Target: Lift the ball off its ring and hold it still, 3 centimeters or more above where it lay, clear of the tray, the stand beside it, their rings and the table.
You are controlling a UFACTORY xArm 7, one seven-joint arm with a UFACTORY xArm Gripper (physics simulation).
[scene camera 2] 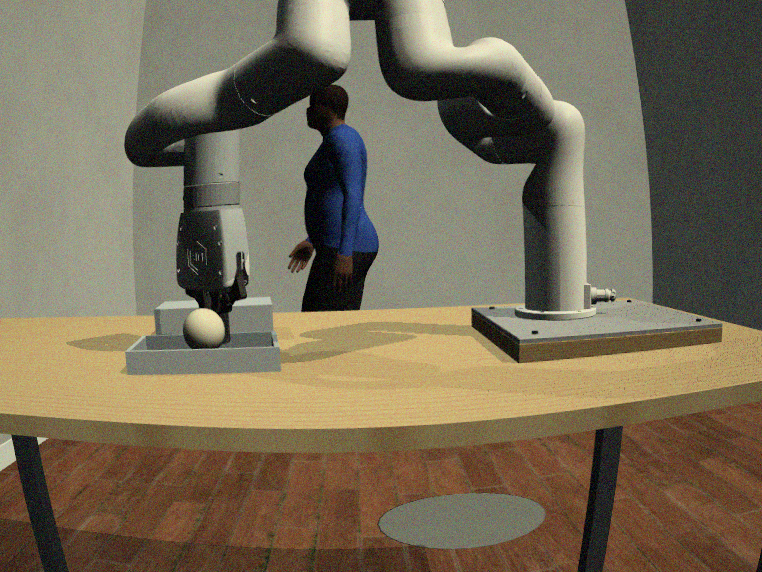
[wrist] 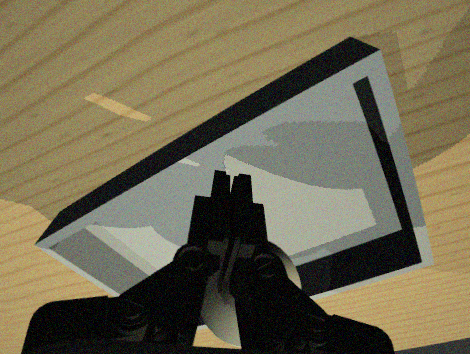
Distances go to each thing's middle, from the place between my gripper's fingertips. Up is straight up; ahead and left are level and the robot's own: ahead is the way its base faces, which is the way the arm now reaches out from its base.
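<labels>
Cream ball (scene camera 2: pixel 203 328): 2 cm above my hand, 5 cm to the left of it. Grey stand (scene camera 2: pixel 255 314): 1 cm above my hand, 9 cm ahead of it, 19 cm to the right of it. Grey tray (scene camera 2: pixel 247 352): 4 cm to the left of my hand.
</labels>
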